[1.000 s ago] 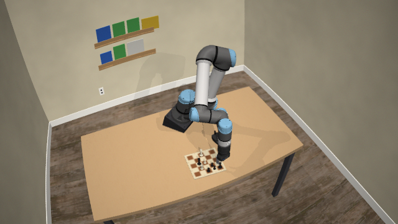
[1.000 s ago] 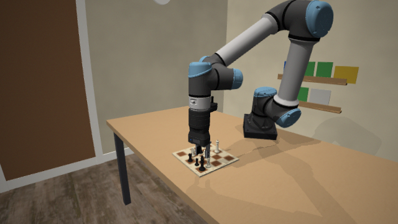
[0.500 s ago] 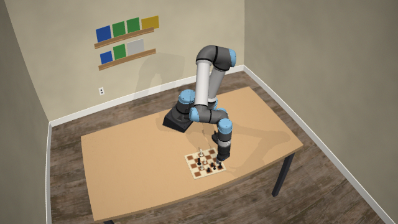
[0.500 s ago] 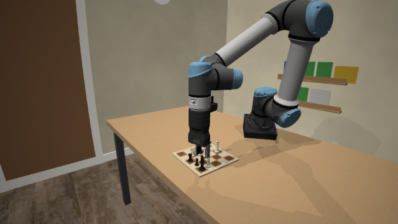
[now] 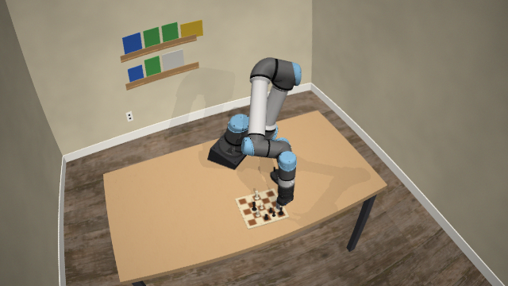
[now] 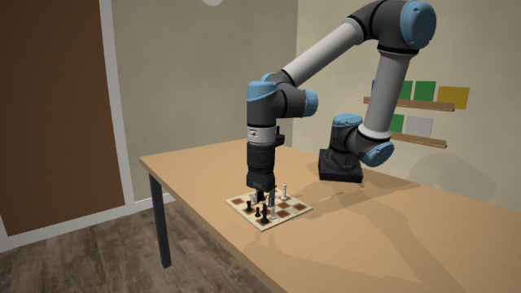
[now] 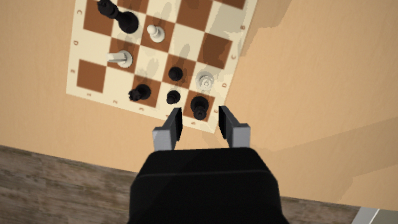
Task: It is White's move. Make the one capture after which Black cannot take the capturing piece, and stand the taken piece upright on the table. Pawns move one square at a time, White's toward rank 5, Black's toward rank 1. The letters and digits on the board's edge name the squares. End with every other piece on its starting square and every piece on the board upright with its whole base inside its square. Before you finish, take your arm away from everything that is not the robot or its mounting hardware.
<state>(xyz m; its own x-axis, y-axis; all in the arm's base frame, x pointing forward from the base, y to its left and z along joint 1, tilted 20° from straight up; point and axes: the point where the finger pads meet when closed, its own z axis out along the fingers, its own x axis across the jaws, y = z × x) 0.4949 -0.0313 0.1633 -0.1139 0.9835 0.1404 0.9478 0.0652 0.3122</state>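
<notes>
Now: the white pawn 90 mm behind my hand, 60 mm to the right of it and 60 mm below it. Also, from my hand: chessboard (90 mm behind, 80 mm below, 60 mm to the right).
</notes>
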